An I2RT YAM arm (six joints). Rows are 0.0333 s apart.
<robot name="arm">
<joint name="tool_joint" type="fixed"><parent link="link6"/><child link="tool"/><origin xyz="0 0 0" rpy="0 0 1.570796"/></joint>
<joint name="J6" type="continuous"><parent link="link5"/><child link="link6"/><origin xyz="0.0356 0 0.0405" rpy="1.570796 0 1.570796"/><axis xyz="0 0 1"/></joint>
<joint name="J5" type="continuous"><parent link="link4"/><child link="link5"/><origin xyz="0.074 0.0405 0.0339" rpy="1.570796 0 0"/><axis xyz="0 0 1"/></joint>
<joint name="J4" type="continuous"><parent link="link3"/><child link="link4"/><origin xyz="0.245 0.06 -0.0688" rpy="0 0 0"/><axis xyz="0 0 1"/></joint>
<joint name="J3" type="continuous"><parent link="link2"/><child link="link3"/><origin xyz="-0.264 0 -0.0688" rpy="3.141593 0 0"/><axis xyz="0 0 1"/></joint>
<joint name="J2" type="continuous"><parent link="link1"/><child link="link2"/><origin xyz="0.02 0.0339 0.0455" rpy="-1.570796 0 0"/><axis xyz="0 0 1"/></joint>
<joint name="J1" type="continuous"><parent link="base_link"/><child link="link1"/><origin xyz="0 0 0.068" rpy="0 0 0"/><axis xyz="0 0 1"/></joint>
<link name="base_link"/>
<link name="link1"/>
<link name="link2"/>
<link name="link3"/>
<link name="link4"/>
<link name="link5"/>
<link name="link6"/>
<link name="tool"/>
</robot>
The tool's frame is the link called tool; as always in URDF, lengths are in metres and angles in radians. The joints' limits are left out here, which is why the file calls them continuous.
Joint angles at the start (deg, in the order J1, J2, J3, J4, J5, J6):
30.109 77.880 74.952 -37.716 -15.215 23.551
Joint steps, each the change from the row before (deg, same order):
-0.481 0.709 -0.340 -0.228 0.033 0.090
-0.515 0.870 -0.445 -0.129 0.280 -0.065
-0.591 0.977 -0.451 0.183 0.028 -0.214
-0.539 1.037 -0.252 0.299 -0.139 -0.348
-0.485 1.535 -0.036 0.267 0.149 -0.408
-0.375 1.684 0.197 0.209 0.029 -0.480
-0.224 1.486 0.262 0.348 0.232 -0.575
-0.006 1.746 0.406 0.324 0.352 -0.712
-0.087 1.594 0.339 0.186 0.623 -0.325
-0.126 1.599 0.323 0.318 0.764 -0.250
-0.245 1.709 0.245 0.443 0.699 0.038
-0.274 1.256 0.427 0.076 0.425 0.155
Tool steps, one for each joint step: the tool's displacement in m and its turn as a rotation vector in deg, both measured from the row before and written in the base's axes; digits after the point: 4 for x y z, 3 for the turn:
0.0034 -0.0009 -0.0057 -0.610 1.150 -0.563
0.0041 -0.0010 -0.0070 -0.905 1.128 -0.678
0.0048 -0.0009 -0.0071 -0.721 0.962 -0.467
0.0049 -0.0005 -0.0062 -0.548 0.727 -0.203
0.0065 0.0003 -0.0077 -0.895 0.884 -0.303
0.0066 0.0011 -0.0073 -0.827 0.873 -0.052
0.0058 0.0014 -0.0060 -0.814 0.404 0.040
0.0061 0.0028 -0.0068 -1.017 0.424 0.291
0.0056 0.0018 -0.0067 -1.056 0.576 -0.239
0.0058 0.0016 -0.0069 -1.075 0.467 -0.410
0.0063 0.0010 -0.0080 -0.937 0.682 -0.699
0.0048 0.0002 -0.0049 -0.573 0.592 -0.649

